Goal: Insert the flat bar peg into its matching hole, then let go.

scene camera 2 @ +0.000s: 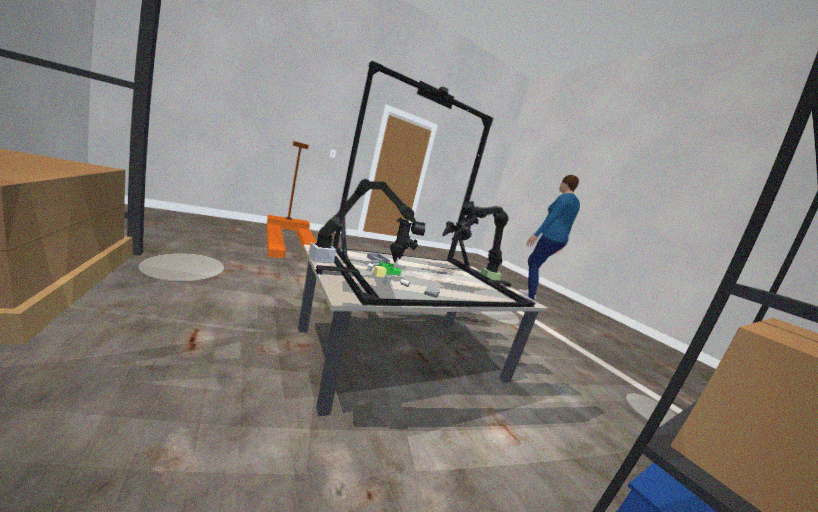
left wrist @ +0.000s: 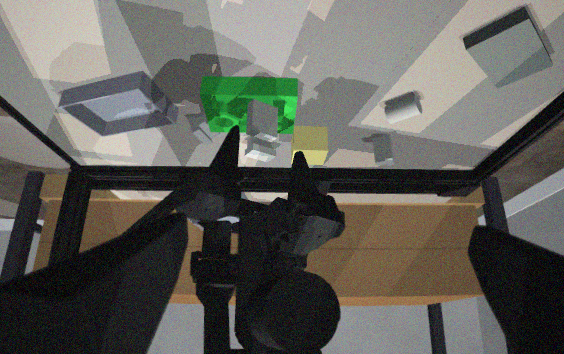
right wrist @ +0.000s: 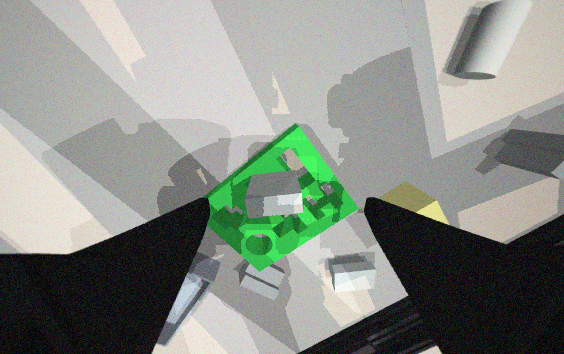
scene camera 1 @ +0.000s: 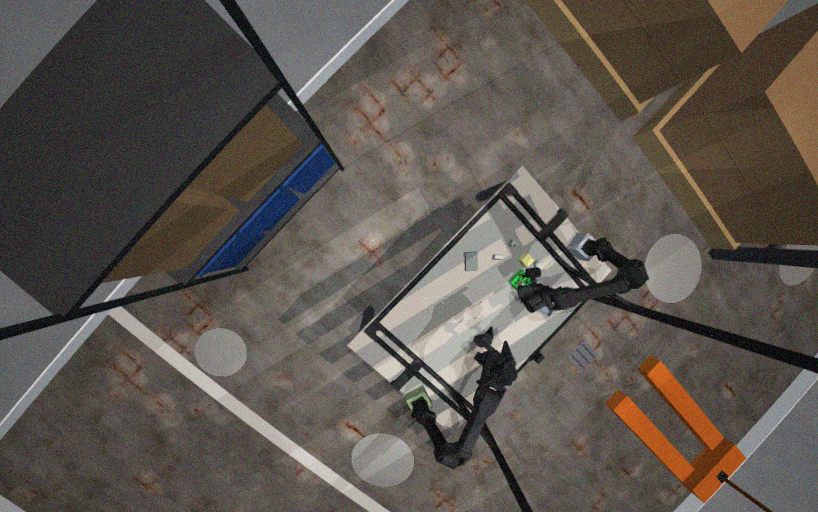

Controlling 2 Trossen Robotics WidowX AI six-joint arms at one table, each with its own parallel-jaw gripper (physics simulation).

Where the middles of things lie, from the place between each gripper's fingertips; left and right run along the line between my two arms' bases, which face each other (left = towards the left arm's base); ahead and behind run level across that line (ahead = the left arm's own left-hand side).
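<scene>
From my right hand: green block with shaped holes [right wrist: 284,235], 2 cm behind, 2 cm to the right, 6 cm below. Yellow cube [right wrist: 405,195], 6 cm ahead, 10 cm to the right, 5 cm below. Grey tray [left wrist: 133,102], 3 cm to the right, 19 cm behind, 6 cm below.
Left hand: 22 cm above the green block with shaped holes, 27 cm to the left of it, 4 cm past it. From my left hand: yellow cube, 36 cm to the right, 4 cm ahead, 22 cm below; grey tray, 28 cm to the right, 21 cm behind, 22 cm below.
</scene>
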